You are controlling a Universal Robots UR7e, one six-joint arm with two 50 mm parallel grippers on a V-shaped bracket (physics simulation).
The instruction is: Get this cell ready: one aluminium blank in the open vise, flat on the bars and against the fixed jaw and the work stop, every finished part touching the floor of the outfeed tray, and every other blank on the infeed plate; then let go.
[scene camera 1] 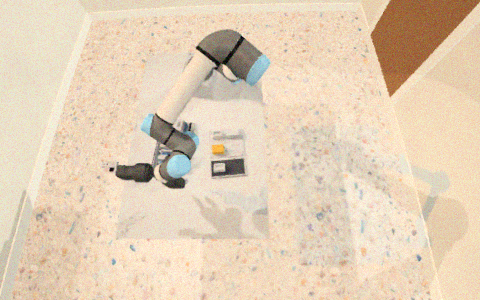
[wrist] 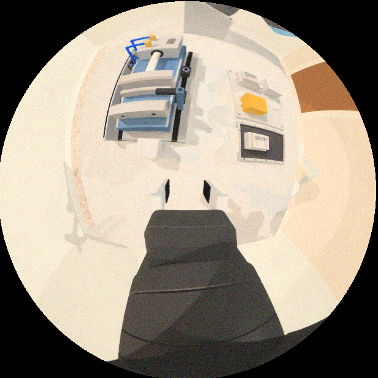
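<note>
My gripper (scene camera 1: 112,169) (wrist: 187,191) is open, with bare space between its fingers, high above the table in front of the vise. The blue and grey vise (wrist: 148,125) stands at the upper left in the wrist view; the arm mostly hides it in the scene view. A thin light bar lies between its jaws beside the dark rod of the work stop (wrist: 180,98); I cannot tell whether it is a blank. A pocketed part (scene camera 1: 219,168) (wrist: 257,141) lies in the dark-floored outfeed tray (scene camera 1: 236,167) (wrist: 277,146). A pocketed part (wrist: 247,76) and a plain blank (wrist: 270,88) are on the infeed plate (wrist: 274,118).
An orange block (scene camera 1: 218,149) (wrist: 254,104) sits on the infeed plate near the tray. A pale block (wrist: 151,148) is at the front end of the vise. Blue hoses (wrist: 134,44) rise at the vise's back end. The robot base stands behind the work area.
</note>
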